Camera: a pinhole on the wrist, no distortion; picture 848 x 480 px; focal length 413.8 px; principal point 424.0 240.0 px. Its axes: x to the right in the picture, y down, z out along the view. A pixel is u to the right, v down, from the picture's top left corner.
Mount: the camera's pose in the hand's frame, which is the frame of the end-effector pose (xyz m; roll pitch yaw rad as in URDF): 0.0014 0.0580 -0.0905 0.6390 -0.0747 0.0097
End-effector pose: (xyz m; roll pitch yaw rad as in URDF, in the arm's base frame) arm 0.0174 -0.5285 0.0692 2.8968 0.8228 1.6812
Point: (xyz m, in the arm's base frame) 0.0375 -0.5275 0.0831
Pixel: 396 344
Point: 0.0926 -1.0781 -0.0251
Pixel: 222 402
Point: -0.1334 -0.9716 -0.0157
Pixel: 269 222
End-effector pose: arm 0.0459 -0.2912 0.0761 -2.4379 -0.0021 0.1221
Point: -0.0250 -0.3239 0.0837
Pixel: 84 284
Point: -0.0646 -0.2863 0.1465
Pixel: 37 25
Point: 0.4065 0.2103 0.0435
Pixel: 768 174
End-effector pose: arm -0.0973 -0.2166 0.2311 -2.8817 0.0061 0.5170
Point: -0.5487 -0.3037 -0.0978
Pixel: 56 421
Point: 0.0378 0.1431 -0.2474
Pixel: 667 391
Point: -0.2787 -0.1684 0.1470
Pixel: 239 238
